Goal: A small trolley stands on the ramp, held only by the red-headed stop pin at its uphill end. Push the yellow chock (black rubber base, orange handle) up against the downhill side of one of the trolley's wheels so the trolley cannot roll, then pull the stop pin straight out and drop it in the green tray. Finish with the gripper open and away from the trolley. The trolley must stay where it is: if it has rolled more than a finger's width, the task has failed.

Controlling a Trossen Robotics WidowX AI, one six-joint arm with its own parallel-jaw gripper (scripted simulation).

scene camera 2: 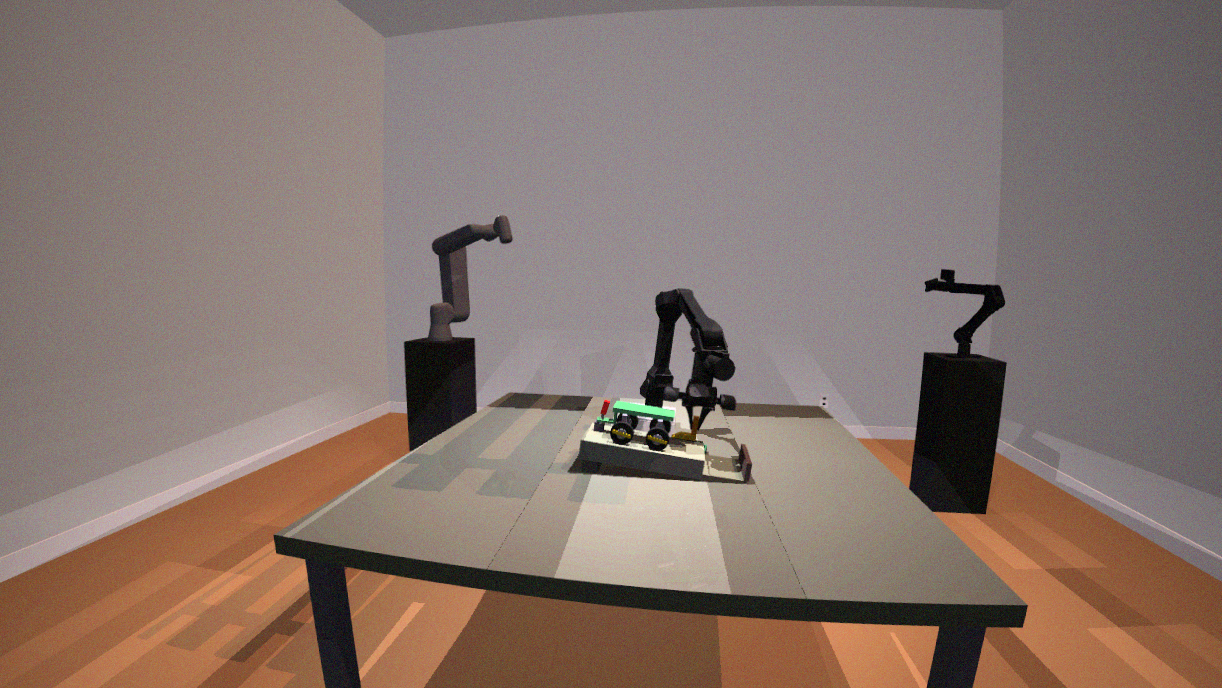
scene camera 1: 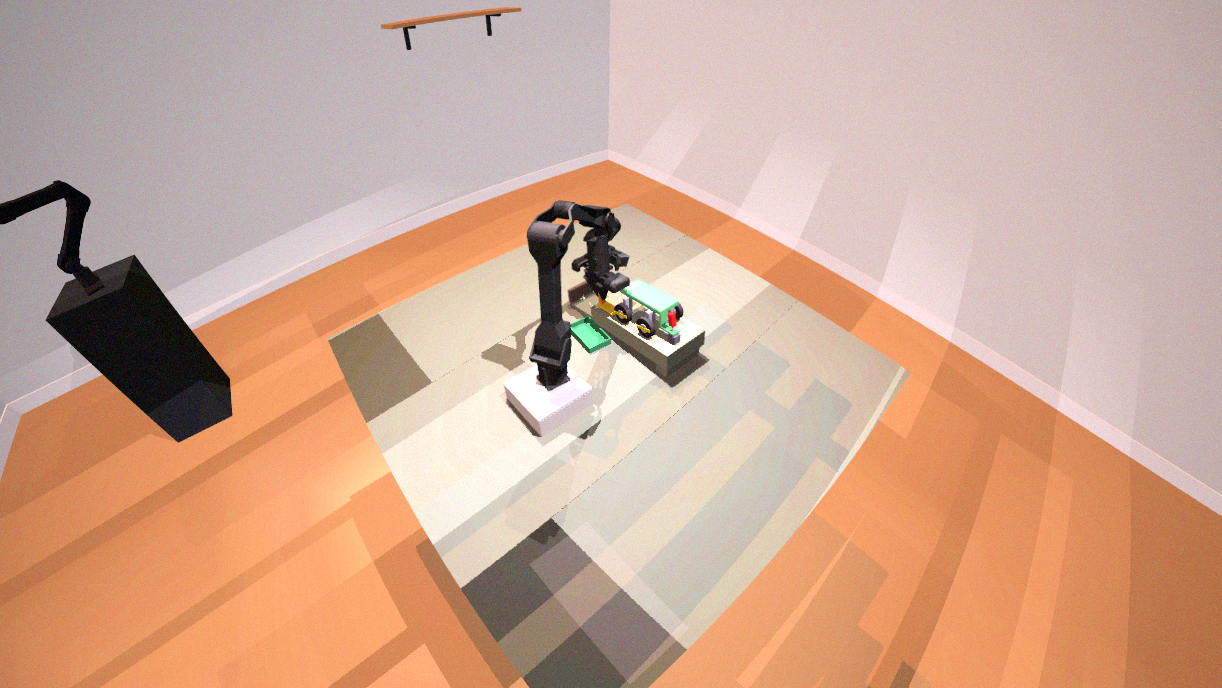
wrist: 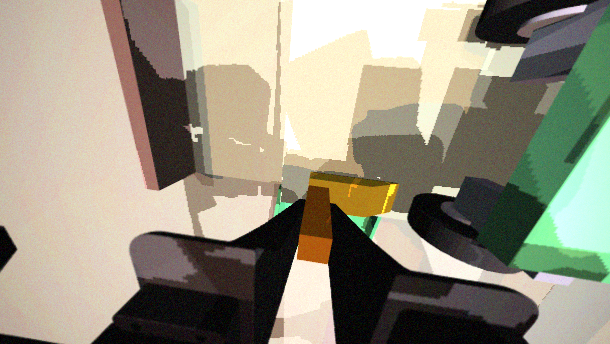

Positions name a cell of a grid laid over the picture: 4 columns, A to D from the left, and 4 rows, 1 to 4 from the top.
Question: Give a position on a trolley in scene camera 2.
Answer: C3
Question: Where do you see a trolley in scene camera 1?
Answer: C2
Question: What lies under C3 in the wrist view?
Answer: A yellow chock.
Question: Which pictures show my gripper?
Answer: Scene camera 2, scene camera 1 and the wrist view: all of them.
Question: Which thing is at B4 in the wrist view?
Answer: My gripper.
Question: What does my gripper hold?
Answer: A yellow chock.
